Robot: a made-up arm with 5 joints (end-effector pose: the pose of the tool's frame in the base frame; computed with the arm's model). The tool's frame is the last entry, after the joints. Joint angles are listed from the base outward.
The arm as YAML. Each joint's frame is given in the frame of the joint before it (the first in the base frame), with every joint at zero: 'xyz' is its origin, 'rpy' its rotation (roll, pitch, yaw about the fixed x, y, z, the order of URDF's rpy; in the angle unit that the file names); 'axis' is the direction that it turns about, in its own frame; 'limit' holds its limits. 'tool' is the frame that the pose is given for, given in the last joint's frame.
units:
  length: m
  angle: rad
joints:
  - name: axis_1
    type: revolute
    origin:
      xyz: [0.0, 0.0, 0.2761]
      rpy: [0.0, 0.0, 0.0]
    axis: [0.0, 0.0, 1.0]
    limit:
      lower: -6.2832
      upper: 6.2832
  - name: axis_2
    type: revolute
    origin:
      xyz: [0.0, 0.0, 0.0]
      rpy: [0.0, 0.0, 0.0]
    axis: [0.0, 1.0, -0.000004]
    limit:
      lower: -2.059
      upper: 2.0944
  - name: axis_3
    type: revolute
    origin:
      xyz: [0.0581, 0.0, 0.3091]
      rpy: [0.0, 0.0, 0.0]
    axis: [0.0, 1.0, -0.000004]
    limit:
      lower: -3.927
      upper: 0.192
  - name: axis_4
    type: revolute
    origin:
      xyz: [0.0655, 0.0, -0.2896]
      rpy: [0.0, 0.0, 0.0]
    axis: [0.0, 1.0, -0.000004]
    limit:
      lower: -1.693
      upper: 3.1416
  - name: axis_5
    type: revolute
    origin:
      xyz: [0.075, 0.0, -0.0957]
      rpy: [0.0, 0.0, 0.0]
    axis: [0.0, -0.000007, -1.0]
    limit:
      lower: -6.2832
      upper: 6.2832
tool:
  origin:
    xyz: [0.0, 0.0, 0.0]
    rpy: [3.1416, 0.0, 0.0]
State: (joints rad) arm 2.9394 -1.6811 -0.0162 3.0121 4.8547
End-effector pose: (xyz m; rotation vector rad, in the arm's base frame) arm 0.1060 -0.0217 0.3045 -1.1423 1.6234 -1.1155
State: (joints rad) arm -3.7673 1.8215 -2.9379 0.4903 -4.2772
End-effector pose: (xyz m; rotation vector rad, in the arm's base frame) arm -0.5600 0.4046 0.0413 -2.5230 -0.6575 0.5373
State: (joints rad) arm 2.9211 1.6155 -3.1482 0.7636 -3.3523
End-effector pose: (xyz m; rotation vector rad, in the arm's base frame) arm -0.7011 0.1571 0.2421 -2.7721 0.0136 1.0959
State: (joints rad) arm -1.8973 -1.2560 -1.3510 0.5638 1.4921
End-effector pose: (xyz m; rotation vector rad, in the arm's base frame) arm 0.0429 0.1266 0.8199 -0.1831 -1.4705 2.3718
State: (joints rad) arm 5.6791 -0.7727 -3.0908 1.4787 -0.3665
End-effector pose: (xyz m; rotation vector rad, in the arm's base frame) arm -0.3321 0.2292 0.8331 0.9138 -0.1091 2.0476
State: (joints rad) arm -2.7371 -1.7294 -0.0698 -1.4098 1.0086
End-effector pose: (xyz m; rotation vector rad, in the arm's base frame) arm 0.1181 0.0505 0.5045 0.0218 0.0700 1.4125
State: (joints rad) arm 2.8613 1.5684 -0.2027 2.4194 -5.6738
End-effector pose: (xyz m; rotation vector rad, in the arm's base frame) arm -0.0350 0.0101 0.2172 -0.2781 -0.5834 0.3176
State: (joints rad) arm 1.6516 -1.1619 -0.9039 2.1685 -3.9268
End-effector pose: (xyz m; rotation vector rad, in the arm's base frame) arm -0.0023 0.0279 0.5446 2.8604 -1.0519 0.0658
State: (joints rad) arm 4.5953 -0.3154 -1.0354 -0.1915 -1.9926
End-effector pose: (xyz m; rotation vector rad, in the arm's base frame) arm -0.0414 -0.3516 0.6609 1.5964 0.2451 -0.4179
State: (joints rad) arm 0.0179 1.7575 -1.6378 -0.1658 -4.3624
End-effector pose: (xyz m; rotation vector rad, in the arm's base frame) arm 0.4027 0.0072 -0.2259 -1.8015 2.5269 -0.0405
